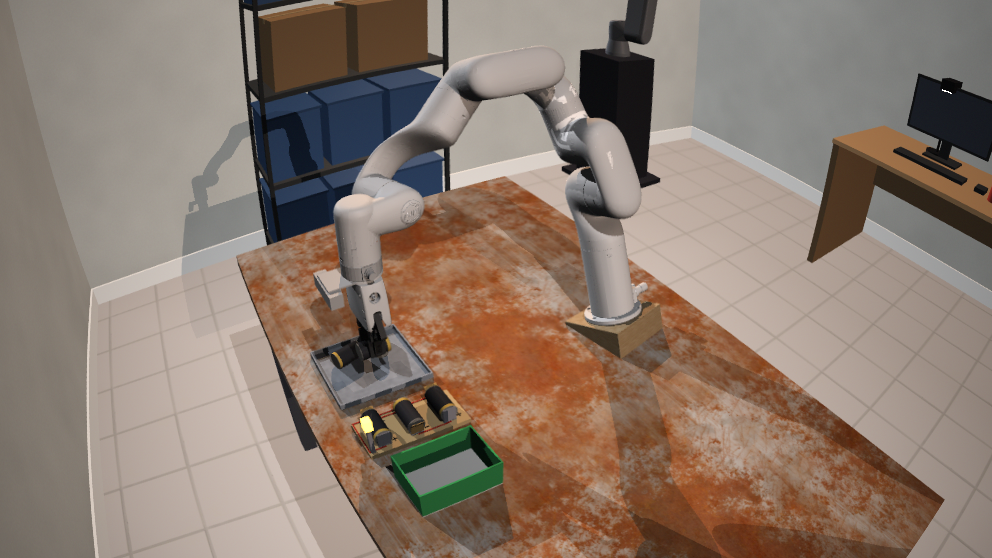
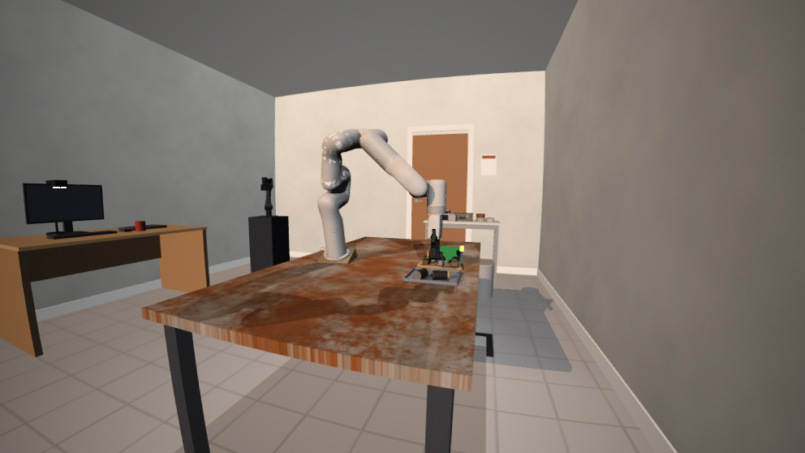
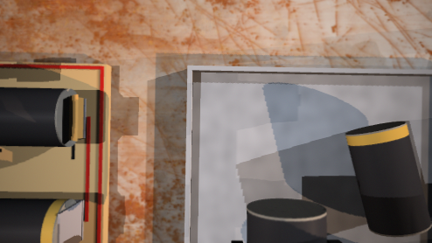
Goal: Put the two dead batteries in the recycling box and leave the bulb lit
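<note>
Now: the grey tray 40 mm to the right of my hand and 90 mm below it. From my hand the other things lie so: green recycling box: 30 mm ahead, 300 mm to the left, 80 mm below.
</note>
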